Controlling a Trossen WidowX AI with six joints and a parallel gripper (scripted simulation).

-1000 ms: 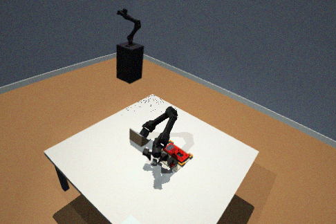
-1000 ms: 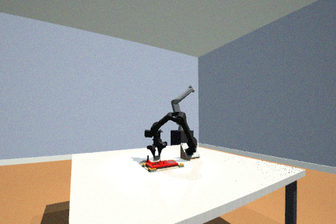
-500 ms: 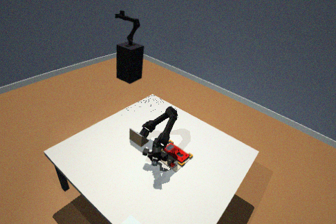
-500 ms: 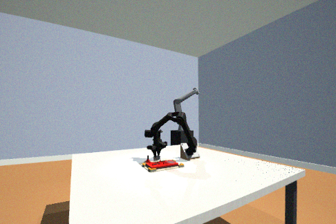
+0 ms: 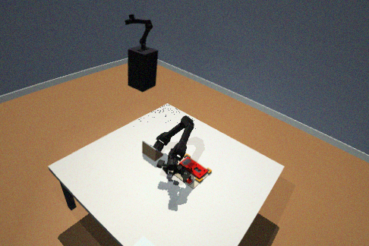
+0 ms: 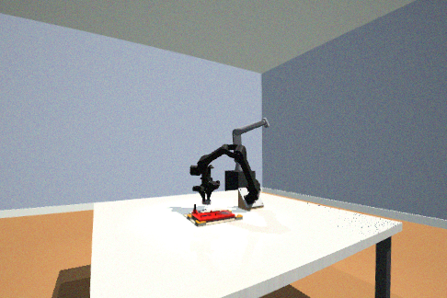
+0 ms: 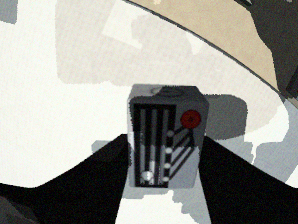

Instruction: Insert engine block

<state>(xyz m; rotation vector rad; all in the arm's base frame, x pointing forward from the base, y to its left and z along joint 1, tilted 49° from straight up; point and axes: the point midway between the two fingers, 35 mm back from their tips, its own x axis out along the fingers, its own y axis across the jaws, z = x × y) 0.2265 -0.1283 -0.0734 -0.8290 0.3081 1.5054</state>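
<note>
The upright peg is 12 cm ahead of my gripper tip, 7 cm to the left of it and 2 cm below it. Also, from my gripper tip: engine block 1 cm below.
</note>
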